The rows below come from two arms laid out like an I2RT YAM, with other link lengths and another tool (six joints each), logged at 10 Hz.
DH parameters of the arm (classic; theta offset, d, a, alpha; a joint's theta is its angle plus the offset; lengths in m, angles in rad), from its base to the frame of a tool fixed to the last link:
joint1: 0 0.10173 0.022 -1.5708
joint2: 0 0 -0.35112 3.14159
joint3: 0.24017 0 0.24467 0
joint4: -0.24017 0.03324 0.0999 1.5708
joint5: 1.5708 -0.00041 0 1.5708
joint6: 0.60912 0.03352 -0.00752 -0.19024
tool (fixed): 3.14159 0.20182 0 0
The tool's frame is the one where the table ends.
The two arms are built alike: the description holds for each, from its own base.
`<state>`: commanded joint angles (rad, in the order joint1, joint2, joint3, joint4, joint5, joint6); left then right.
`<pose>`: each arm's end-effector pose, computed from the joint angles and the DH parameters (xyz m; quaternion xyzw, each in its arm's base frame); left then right.
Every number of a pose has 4 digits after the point. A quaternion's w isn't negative.
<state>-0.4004 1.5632 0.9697 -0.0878 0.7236 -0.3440 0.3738 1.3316 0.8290 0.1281 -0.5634 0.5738</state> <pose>0.3454 -0.3348 0.1619 0.8709 0.2335 0.0018 0.4325 0.3544 0.2709 0.2721 -0.6542 -0.4899 -0.4982 0.2894</pose>
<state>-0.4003 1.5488 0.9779 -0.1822 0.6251 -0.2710 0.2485 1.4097 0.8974 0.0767 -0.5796 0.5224</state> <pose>0.3470 -0.3128 0.1444 0.8887 0.2452 0.0303 0.3862 0.4007 0.2309 0.2591 -0.6876 -0.4661 -0.4938 0.2573</pose>
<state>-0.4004 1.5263 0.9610 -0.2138 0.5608 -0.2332 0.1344 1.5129 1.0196 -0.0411 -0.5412 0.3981</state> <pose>0.3458 -0.2969 0.1354 0.8971 0.2507 0.0525 0.3599 0.4524 0.1795 0.2368 -0.7261 -0.4578 -0.4745 0.1951</pose>
